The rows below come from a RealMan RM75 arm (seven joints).
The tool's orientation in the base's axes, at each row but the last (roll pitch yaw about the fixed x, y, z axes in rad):
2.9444, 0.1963, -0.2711
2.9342, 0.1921, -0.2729
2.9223, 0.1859, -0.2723
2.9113, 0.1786, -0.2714
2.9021, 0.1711, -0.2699
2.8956, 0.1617, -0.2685
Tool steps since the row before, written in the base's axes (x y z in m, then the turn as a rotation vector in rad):
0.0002, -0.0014, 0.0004, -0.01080, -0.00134, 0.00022
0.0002, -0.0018, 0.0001, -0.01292, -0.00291, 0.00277
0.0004, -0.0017, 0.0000, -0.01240, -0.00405, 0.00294
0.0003, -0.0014, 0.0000, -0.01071, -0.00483, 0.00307
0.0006, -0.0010, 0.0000, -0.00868, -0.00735, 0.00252
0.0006, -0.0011, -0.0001, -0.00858, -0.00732, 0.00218
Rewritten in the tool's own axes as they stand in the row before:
0.0005, 0.0014, -0.0002, -0.00990, 0.00376, 0.00253
0.0006, 0.0017, 0.0001, -0.01197, 0.00625, 0.00081
0.0008, 0.0015, 0.0002, -0.01121, 0.00725, 0.00071
0.0007, 0.0013, 0.0002, -0.00943, 0.00765, 0.00034
0.0008, 0.0008, 0.0001, -0.00674, 0.00946, 0.00088
0.0009, 0.0009, 0.0002, -0.00660, 0.00933, 0.00117

